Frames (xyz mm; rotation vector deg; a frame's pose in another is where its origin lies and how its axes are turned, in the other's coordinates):
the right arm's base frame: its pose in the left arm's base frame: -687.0 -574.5 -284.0 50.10 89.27 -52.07
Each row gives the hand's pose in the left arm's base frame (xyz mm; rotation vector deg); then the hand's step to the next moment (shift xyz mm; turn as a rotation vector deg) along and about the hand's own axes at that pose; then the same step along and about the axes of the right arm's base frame.
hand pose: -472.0 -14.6 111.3 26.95 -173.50 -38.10
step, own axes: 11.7 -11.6 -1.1 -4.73 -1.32 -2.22
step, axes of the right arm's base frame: 4.6 -12.5 9.7 -2.53 4.03 2.52
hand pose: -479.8 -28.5 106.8 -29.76 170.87 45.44
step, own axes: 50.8 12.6 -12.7 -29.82 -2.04 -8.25
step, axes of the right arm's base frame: -5.3 -52.1 -12.7 -13.10 26.93 8.03
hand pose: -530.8 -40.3 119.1 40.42 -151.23 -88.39
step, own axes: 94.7 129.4 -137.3 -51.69 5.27 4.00
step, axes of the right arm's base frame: -146.6 -150.4 21.9 -18.14 48.51 -5.78
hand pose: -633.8 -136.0 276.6 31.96 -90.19 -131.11
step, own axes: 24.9 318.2 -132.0 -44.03 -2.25 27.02
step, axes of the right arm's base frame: -272.4 -81.3 196.2 -13.46 40.36 -29.38
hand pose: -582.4 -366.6 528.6 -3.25 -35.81 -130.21
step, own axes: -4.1 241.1 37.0 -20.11 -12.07 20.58
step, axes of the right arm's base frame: -164.1 79.2 162.2 -6.68 14.74 -26.68
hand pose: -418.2 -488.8 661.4 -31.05 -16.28 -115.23
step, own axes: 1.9 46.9 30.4 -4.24 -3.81 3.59
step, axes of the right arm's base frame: -33.8 35.3 27.2 -0.58 2.14 -6.36
